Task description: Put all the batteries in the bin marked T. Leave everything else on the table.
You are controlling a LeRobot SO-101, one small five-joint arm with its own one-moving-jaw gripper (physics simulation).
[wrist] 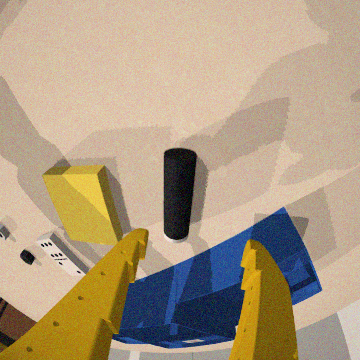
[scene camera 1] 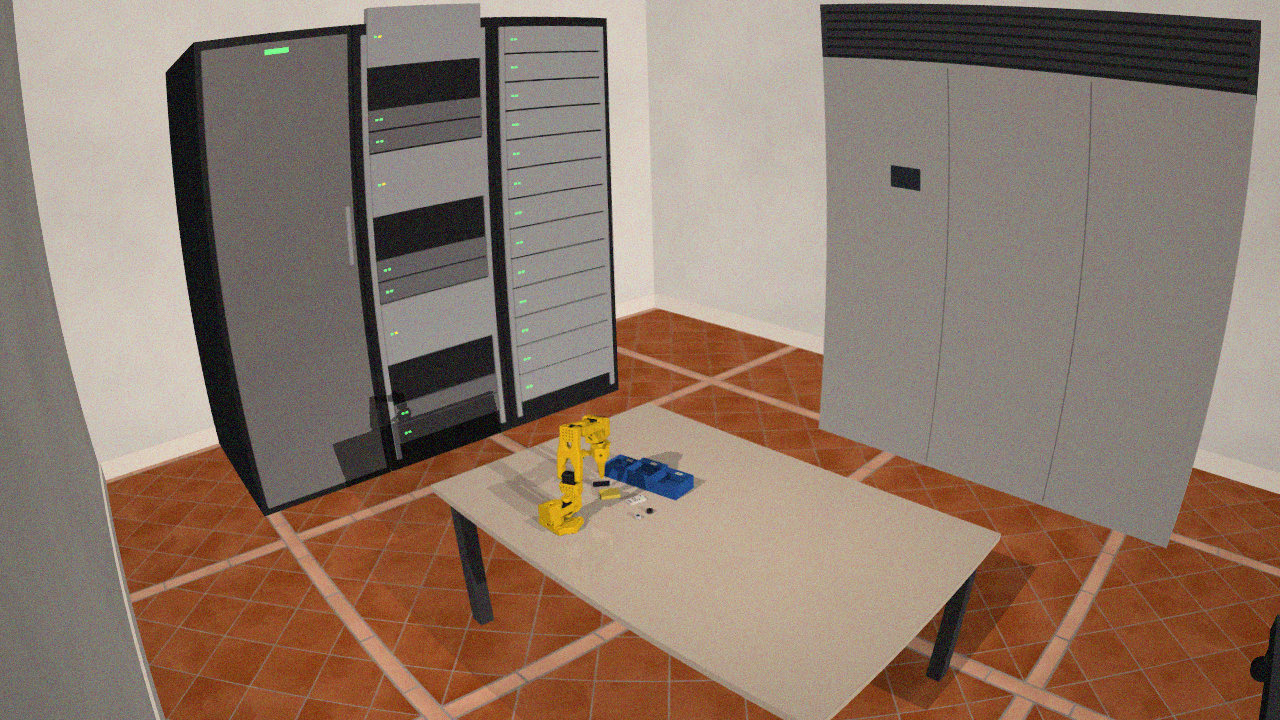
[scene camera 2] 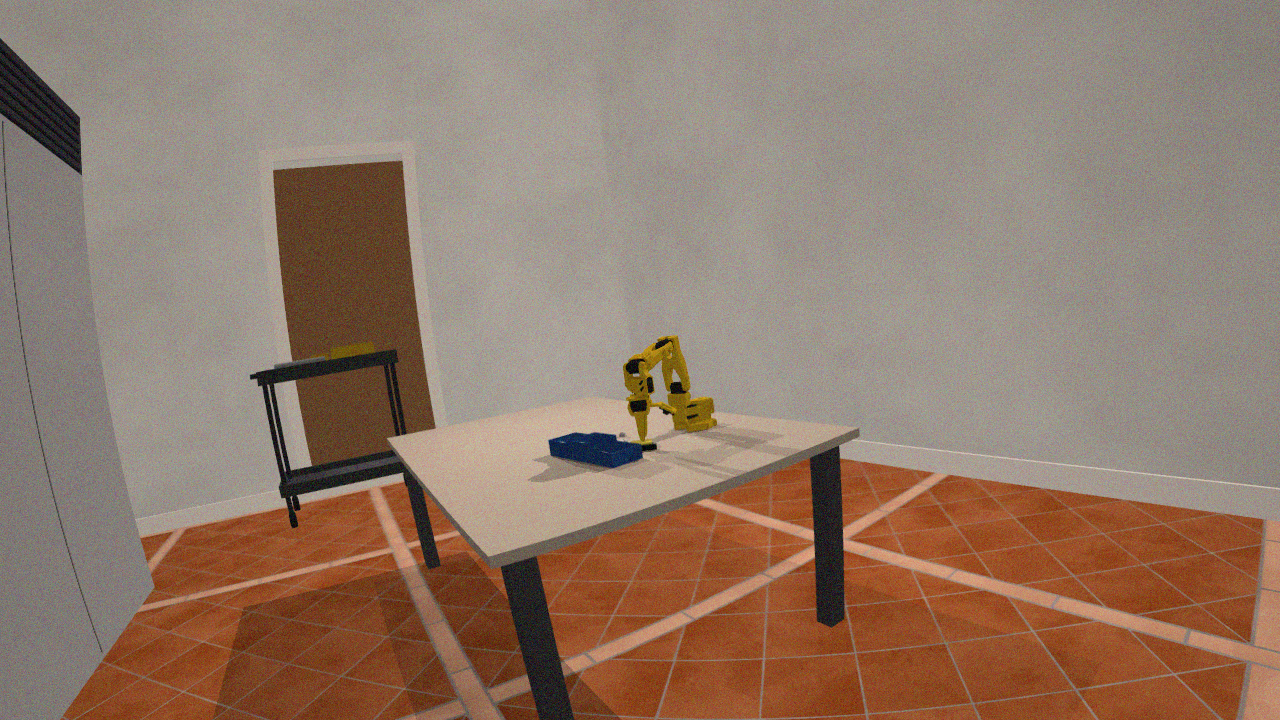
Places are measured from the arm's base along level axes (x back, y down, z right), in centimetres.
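Pixels of known places: hand at its tool point: (wrist: 146, 240) (scene camera 1: 601, 476) (scene camera 2: 644, 435); arm's base at its link origin: (scene camera 1: 568, 521) (scene camera 2: 689, 428).
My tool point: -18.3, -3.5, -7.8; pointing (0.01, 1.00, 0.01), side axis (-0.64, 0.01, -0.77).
Observation:
Ahead of a thing's pixels: the offset from my tool point to its top centre, as dx, dy, dz. Level surfaces: height alone.
A black cylinder with a pale end, which looks like a battery @(-0.7, +2.1, -0.8) (wrist: 179, 194) (scene camera 1: 600, 483), lies on the table, beyond the tips and between the jaw lines in the wrist view. My gripper (wrist: 196, 238) (scene camera 1: 602, 473) (scene camera 2: 642, 437) is open and empty, pointing down near the cylinder, with a V-shaped gap between its jaws. A row of blue bins @(-10.9, -1.1, +6.0) (wrist: 210, 272) (scene camera 1: 677, 484) (scene camera 2: 594, 451) stands beside the cylinder. Their labels are too small or slanted to read, so I cannot tell which is marked T. The bins' insides are mostly hidden.
A yellow block @(+1.4, +2.5, +4.6) (wrist: 82, 210) (scene camera 1: 609, 494) lies beside the cylinder. A white domino @(-1.3, +2.8, +11.9) (wrist: 61, 254) (scene camera 1: 635, 499) lies past the block. A small black piece @(+0.2, +2.7, +18.7) (wrist: 27, 257) (scene camera 1: 649, 511) and a small grey piece @(+4.3, +2.7, +18.7) (wrist: 3, 231) (scene camera 1: 638, 515) lie farther out on the table @(dy +3.6) (scene camera 1: 760, 546).

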